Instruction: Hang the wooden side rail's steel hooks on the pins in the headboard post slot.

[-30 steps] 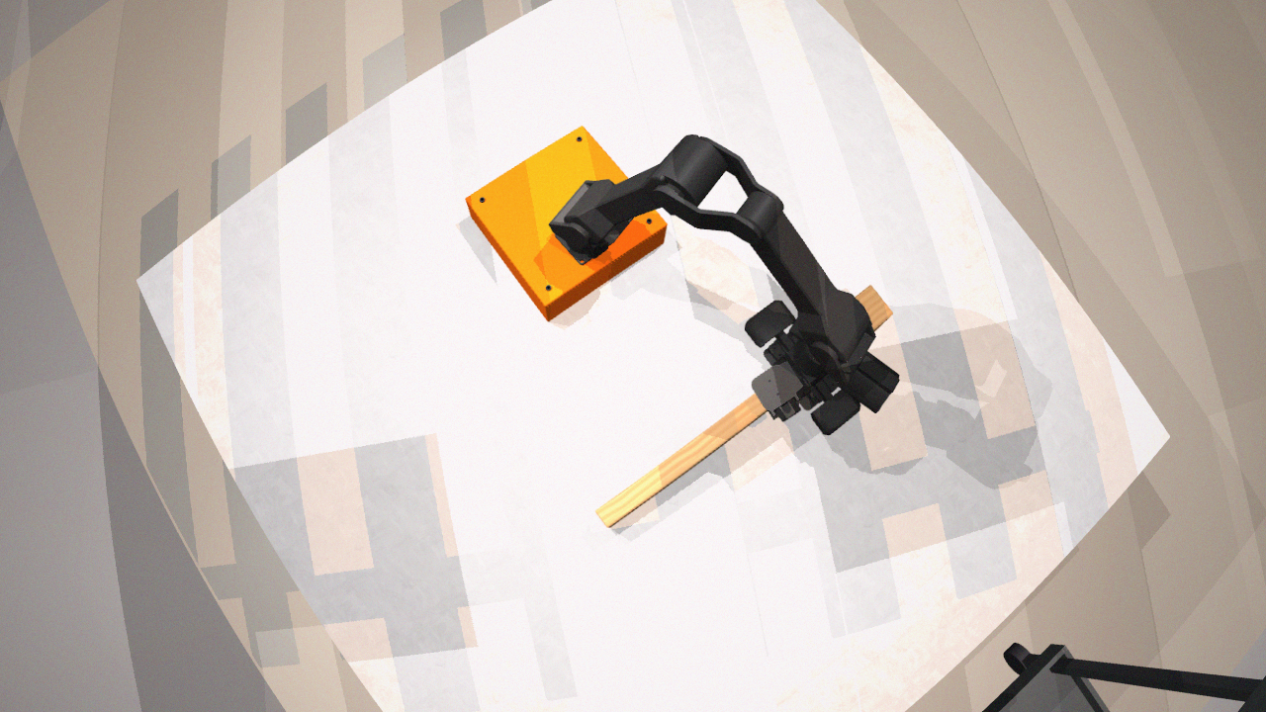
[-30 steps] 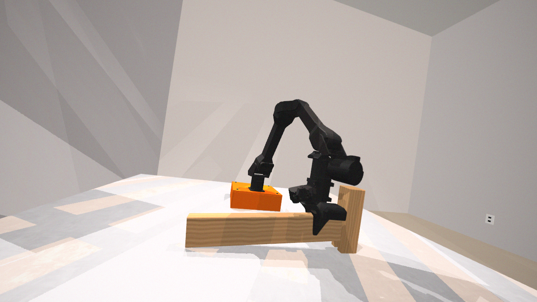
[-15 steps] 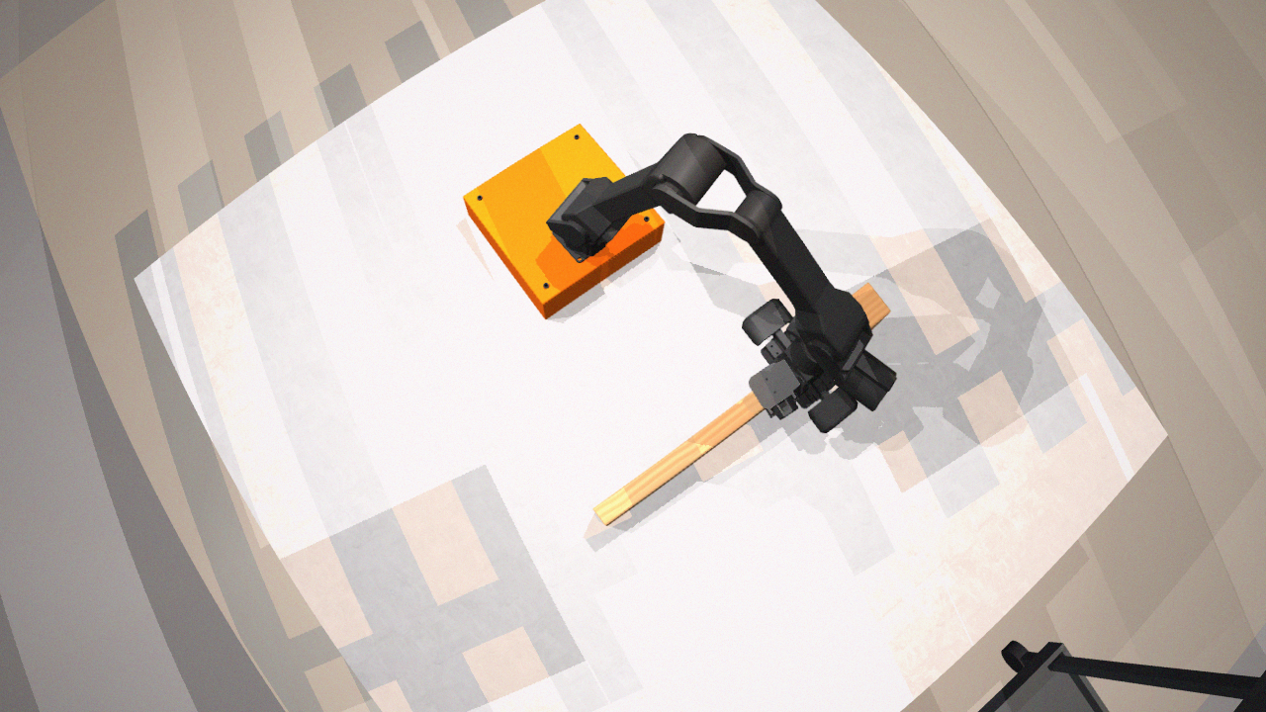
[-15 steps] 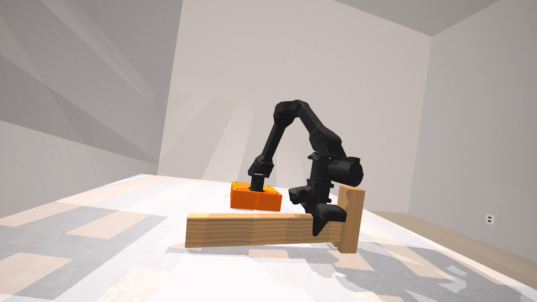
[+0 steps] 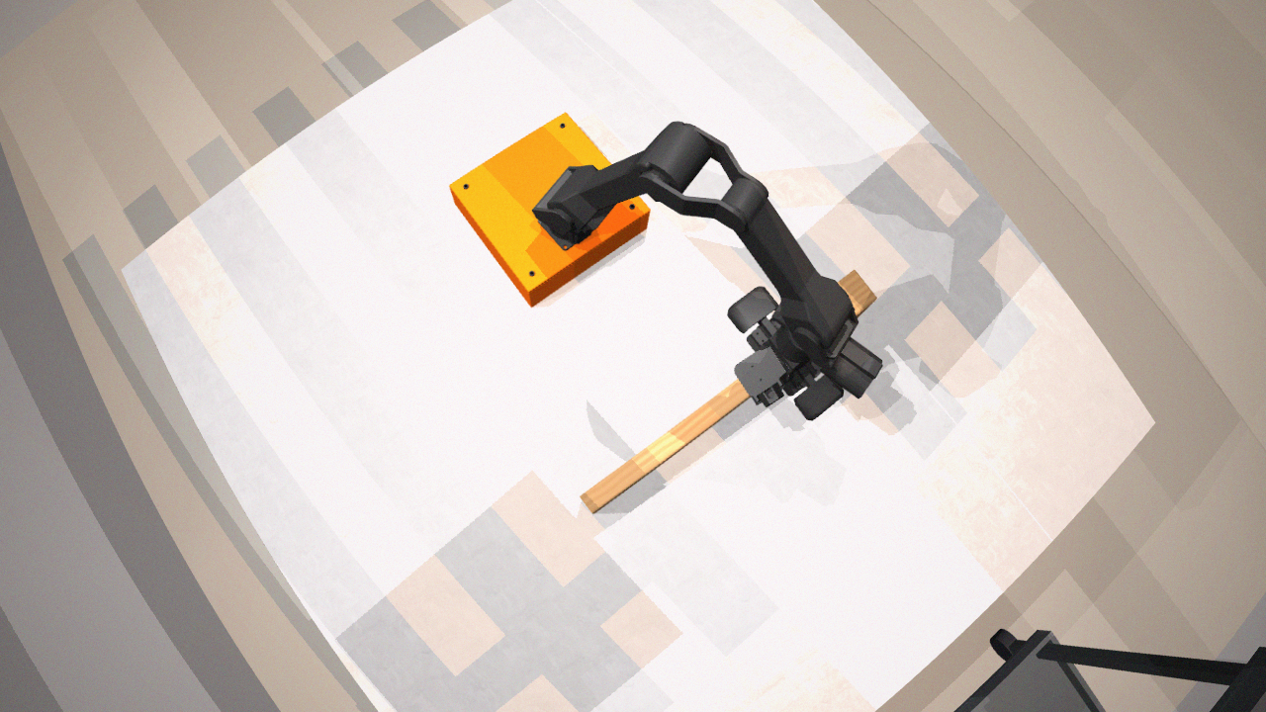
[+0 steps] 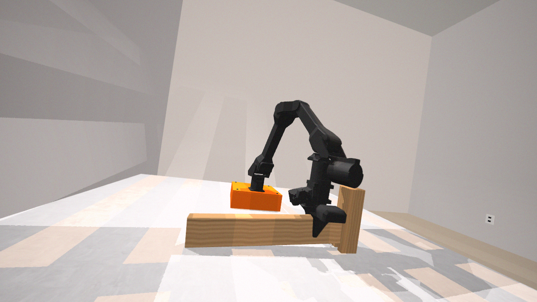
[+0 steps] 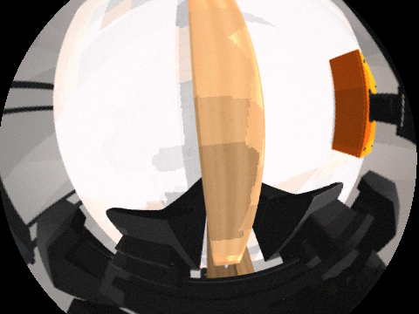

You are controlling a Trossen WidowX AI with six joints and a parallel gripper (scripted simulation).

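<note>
Now: the headboard post 110 mm to the left of my gripper tip and 50 mm above it.
</note>
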